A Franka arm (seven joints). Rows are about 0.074 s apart.
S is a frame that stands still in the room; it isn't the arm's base.
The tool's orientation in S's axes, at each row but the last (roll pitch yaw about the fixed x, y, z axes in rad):
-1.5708, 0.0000, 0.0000
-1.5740, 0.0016, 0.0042
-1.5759, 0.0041, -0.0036
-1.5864, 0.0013, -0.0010
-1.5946, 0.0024, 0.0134
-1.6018, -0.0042, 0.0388
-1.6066, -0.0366, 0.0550
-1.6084, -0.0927, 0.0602
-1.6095, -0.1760, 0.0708
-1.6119, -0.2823, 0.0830
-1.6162, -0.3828, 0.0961
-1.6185, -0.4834, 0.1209
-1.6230, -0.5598, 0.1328
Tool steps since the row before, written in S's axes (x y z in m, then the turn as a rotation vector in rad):
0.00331, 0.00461, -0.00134, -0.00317, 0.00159, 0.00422
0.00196, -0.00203, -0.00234, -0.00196, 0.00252, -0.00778
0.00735, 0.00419, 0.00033, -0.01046, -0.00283, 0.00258
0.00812, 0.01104, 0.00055, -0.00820, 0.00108, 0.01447
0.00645, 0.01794, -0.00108, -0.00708, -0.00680, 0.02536
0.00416, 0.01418, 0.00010, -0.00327, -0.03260, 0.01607
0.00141, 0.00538, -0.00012, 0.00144, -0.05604, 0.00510
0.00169, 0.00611, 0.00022, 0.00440, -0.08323, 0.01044
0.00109, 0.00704, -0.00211, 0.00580, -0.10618, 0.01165
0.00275, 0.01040, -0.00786, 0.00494, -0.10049, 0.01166
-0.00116, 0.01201, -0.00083, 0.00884, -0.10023, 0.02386
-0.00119, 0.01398, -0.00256, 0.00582, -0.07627, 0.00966
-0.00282, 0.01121, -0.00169, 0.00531, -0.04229, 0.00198
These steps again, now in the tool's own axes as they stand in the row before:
0.00331, 0.00134, 0.00461, -0.00317, -0.00422, 0.00159
0.00196, 0.00234, -0.00203, -0.00194, 0.00777, 0.00255
0.00733, -0.00038, 0.00421, -0.01046, -0.00252, -0.00288
0.00811, -0.00073, 0.01104, -0.00822, -0.01447, 0.00085
0.00669, 0.00064, 0.01787, -0.00723, -0.02518, -0.00731
0.00471, -0.00051, 0.01400, -0.00446, -0.01508, -0.03293
0.00170, -0.00001, 0.00530, -0.00146, -0.00315, -0.05618
0.00207, -0.00025, 0.00599, 0.00035, -0.00731, -0.08368
0.00119, 0.00208, 0.00703, 0.00034, -0.00765, -0.10670
0.00127, 0.00813, 0.01048, -0.00003, -0.00801, -0.10097
-0.00031, 0.00022, 0.01209, 0.00815, -0.01785, -0.10153
-0.00074, 0.00183, 0.01412, 0.00146, -0.00649, -0.07681
-0.00201, 0.00014, 0.01151, 0.00077, 0.00037, -0.04266

